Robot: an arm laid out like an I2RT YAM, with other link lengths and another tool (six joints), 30 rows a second.
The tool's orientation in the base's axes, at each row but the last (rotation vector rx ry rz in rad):
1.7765, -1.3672, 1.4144
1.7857, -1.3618, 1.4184
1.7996, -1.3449, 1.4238
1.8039, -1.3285, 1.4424
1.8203, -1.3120, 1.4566
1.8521, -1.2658, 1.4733
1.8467, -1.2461, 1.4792
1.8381, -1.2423, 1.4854
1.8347, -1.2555, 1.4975
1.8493, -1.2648, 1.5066
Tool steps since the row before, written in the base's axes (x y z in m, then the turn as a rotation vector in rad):
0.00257, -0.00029, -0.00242, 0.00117, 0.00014, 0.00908
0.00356, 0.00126, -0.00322, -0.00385, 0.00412, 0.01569
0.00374, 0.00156, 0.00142, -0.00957, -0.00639, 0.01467
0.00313, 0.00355, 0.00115, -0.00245, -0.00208, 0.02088
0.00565, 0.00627, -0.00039, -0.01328, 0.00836, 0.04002
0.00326, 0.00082, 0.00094, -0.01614, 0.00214, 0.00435
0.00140, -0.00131, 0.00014, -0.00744, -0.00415, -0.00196
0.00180, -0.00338, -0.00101, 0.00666, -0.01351, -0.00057
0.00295, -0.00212, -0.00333, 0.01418, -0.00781, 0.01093
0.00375, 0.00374, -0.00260, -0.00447, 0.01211, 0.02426
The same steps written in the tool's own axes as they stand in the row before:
-0.00220, -0.00172, 0.00218, 0.00822, -0.00294, -0.00276
-0.00357, -0.00304, 0.00163, 0.01284, -0.00132, -0.01055
0.00060, -0.00425, -0.00010, 0.01621, 0.00824, -0.00410
-0.00039, -0.00449, -0.00185, 0.02010, -0.00111, -0.00642
-0.00288, -0.00762, -0.00224, 0.03388, 0.00000, -0.02645
0.00058, -0.00337, 0.00070, 0.00313, 0.01205, -0.01135
0.00062, -0.00060, 0.00172, -0.00041, 0.00873, 0.00011
0.00026, 0.00026, 0.00394, 0.00427, 0.00089, 0.01443
-0.00237, -0.00087, 0.00423, 0.01290, -0.01049, 0.01025
-0.00385, -0.00447, -0.00017, 0.01805, -0.00706, -0.01948

